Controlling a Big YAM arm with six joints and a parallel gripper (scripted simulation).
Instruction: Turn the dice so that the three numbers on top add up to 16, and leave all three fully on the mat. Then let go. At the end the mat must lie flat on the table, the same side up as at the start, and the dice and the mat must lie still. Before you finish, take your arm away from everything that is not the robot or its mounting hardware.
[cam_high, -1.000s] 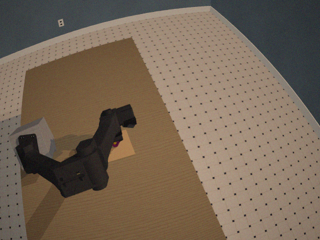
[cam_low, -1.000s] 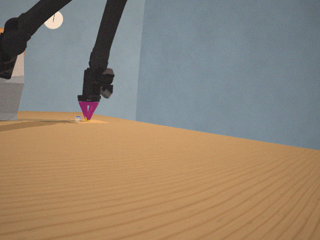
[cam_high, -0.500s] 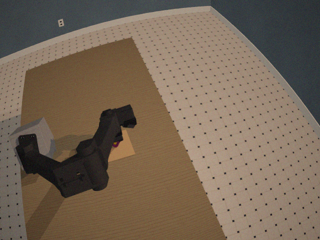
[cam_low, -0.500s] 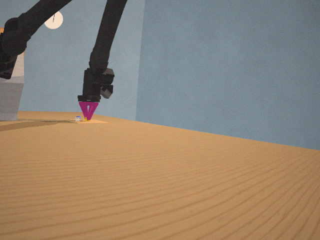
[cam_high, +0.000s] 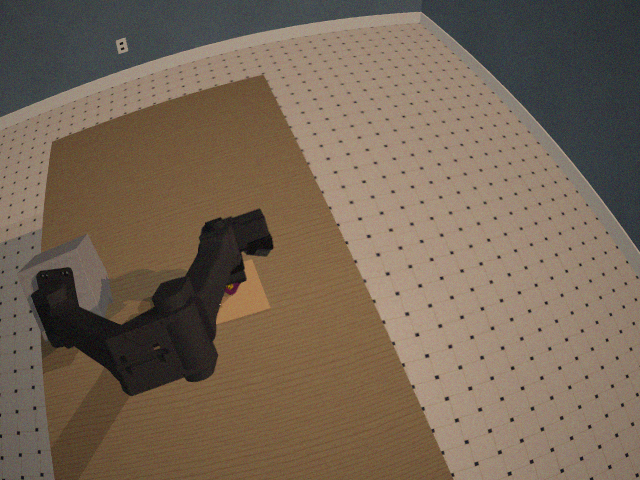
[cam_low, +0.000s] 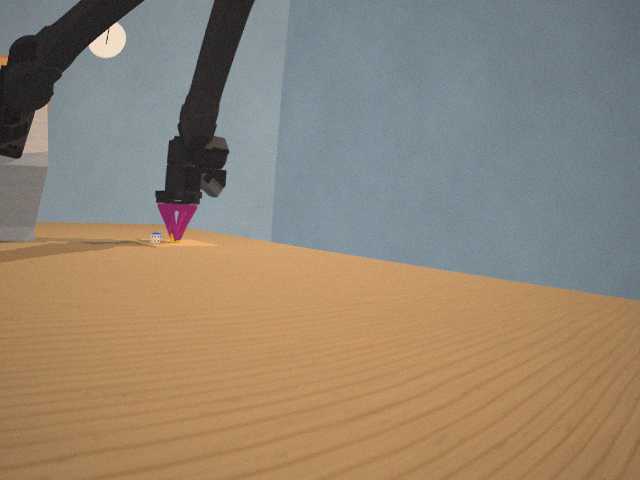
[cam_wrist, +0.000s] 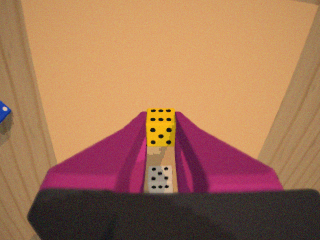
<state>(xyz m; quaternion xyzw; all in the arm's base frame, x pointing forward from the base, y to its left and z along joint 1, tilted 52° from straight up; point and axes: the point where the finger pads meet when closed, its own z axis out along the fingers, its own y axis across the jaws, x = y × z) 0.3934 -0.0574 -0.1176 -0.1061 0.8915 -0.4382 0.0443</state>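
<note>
My gripper is now right at the yellow die. Also, from my hand: mat 20 mm below; then white die 50 mm behind, 10 mm to the right, 10 mm below; then blue die 100 mm to the left, 10 mm below, 10 mm behind.
</note>
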